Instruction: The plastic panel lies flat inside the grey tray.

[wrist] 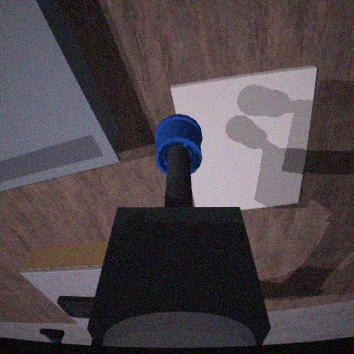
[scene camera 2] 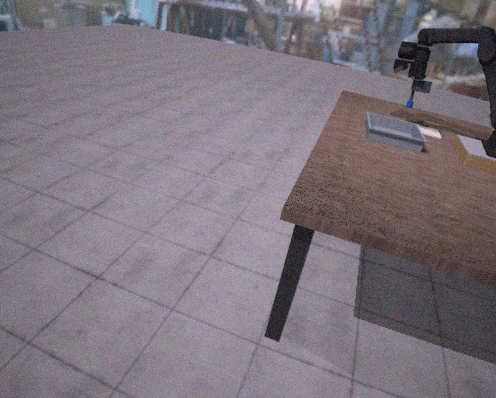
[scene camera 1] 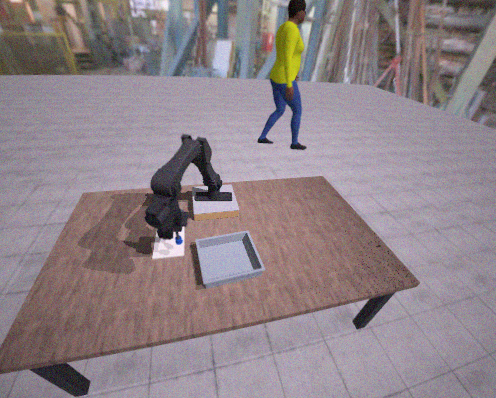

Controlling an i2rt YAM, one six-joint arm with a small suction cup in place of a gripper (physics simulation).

Labels:
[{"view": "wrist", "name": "my suction cup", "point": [173, 127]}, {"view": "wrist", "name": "white plastic panel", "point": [254, 126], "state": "on the table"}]

